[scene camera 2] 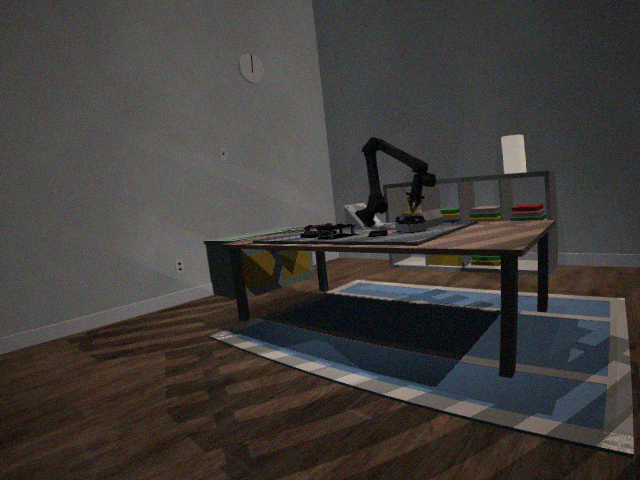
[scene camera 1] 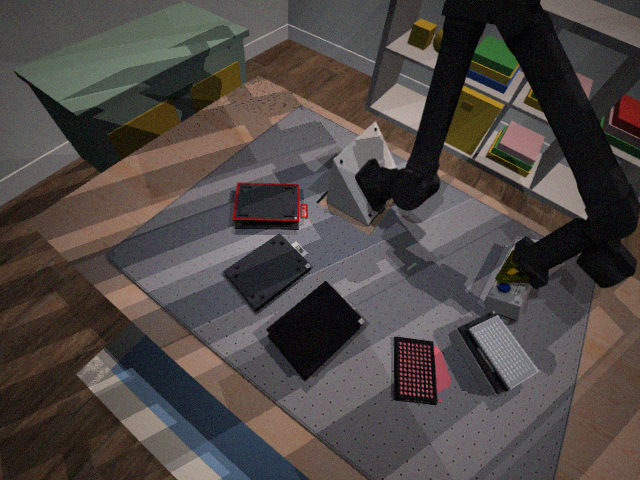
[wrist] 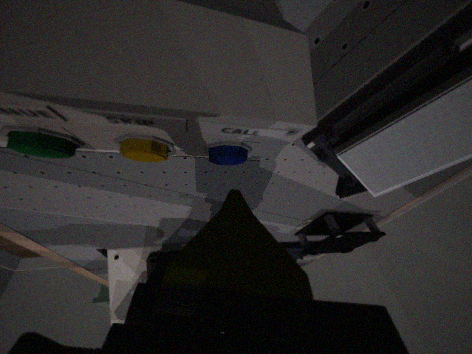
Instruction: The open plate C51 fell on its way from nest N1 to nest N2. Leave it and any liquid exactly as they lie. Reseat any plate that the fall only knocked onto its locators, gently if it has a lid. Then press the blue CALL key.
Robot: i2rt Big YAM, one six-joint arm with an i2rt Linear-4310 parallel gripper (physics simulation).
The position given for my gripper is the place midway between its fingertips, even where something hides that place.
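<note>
There's a yellow SKIP button (wrist: 142, 150) that I can see. My gripper (scene camera 1: 497, 280) is shut and it's holding nothing, and I can see that gripper (wrist: 233, 196) from the wrist too.
</note>
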